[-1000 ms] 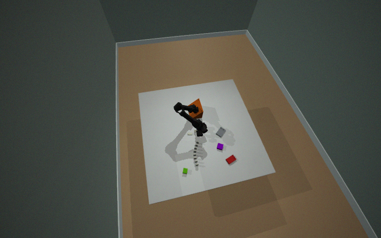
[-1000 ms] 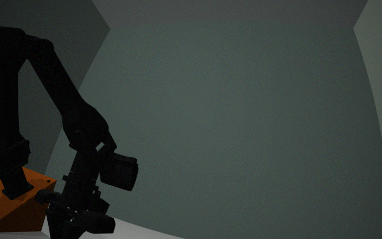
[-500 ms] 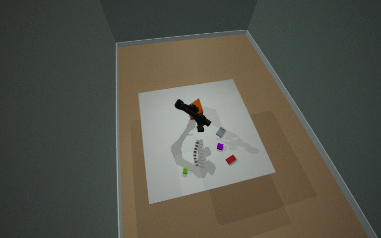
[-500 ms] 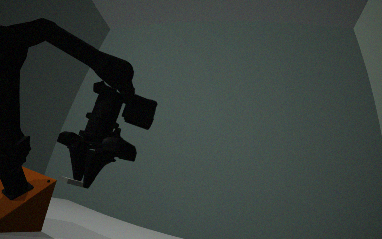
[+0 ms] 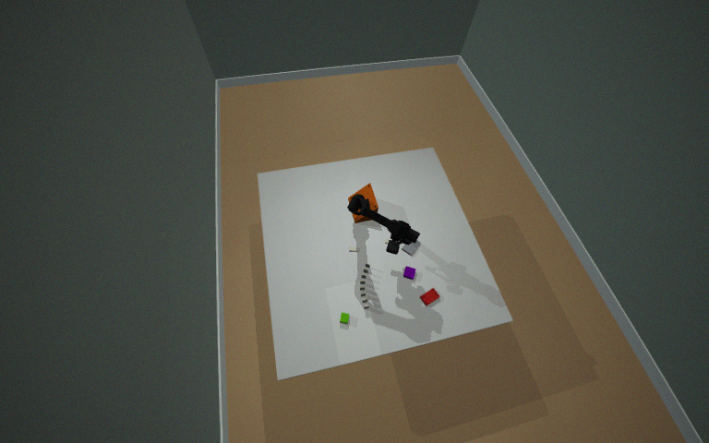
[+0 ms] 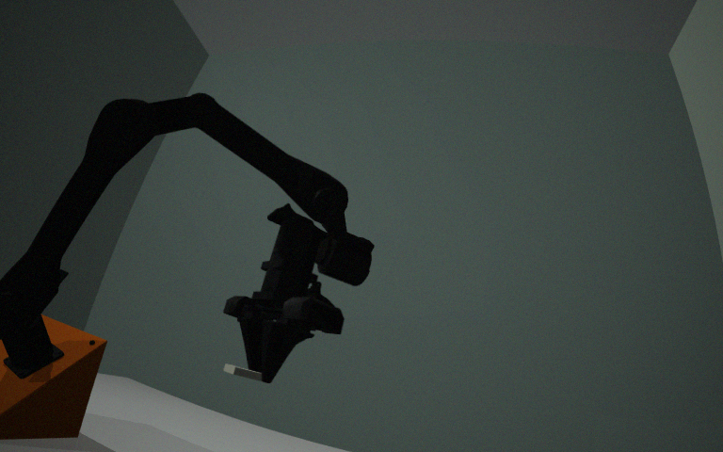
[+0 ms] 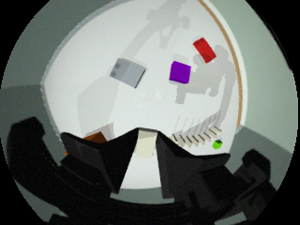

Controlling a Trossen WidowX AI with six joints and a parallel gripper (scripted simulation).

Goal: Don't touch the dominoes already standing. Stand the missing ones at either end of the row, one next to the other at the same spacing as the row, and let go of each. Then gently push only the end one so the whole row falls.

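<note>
Now: gripper tip 4 cm past the grey block, 14 cm to the right of it and 15 cm above it. From my gripper tip the other things lie so: green block (34 cm ahead, 31 cm to the right, 14 cm below); then red block (29 cm ahead, 18 cm to the left, 15 cm below); then purple cube (14 cm ahead, 9 cm to the left, 14 cm below).
</note>
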